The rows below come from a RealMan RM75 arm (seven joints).
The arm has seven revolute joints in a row. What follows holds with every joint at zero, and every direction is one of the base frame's.
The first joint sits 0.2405 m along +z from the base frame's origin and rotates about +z.
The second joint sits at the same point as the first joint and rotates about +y.
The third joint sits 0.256 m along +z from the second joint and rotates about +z.
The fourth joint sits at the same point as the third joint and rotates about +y.
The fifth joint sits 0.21 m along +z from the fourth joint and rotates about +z.
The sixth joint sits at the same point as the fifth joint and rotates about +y.
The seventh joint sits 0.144 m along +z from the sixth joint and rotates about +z.
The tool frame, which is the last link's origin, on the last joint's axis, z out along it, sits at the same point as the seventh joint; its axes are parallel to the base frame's.
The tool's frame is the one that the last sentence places.
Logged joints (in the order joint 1, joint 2, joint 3, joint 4, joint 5, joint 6, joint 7), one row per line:
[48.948, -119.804, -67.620, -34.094, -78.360, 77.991, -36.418]
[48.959, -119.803, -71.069, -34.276, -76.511, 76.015, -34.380]
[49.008, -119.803, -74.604, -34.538, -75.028, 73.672, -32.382]
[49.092, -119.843, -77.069, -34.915, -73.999, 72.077, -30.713]
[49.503, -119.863, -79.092, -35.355, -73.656, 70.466, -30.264]
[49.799, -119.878, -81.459, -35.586, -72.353, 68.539, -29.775]
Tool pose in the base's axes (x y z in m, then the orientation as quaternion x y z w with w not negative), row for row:
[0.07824, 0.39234, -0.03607, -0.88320, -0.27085, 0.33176, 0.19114]
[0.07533, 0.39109, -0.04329, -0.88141, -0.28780, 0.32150, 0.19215]
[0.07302, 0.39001, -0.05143, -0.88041, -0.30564, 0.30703, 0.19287]
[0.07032, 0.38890, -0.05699, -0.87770, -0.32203, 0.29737, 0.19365]
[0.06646, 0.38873, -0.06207, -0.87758, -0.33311, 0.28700, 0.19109]
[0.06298, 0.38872, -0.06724, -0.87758, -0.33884, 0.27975, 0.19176]
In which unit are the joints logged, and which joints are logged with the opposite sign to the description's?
The joints are logged in degrees. Opposite sign: joint 2, joint 6, joint 7.
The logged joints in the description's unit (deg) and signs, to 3 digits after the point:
[48.948, 119.804, -67.620, -34.094, -78.360, -77.991, 36.418]
[48.959, 119.803, -71.069, -34.276, -76.511, -76.015, 34.380]
[49.008, 119.803, -74.604, -34.538, -75.028, -73.672, 32.382]
[49.092, 119.843, -77.069, -34.915, -73.999, -72.077, 30.713]
[49.503, 119.863, -79.092, -35.355, -73.656, -70.466, 30.264]
[49.799, 119.878, -81.459, -35.586, -72.353, -68.539, 29.775]

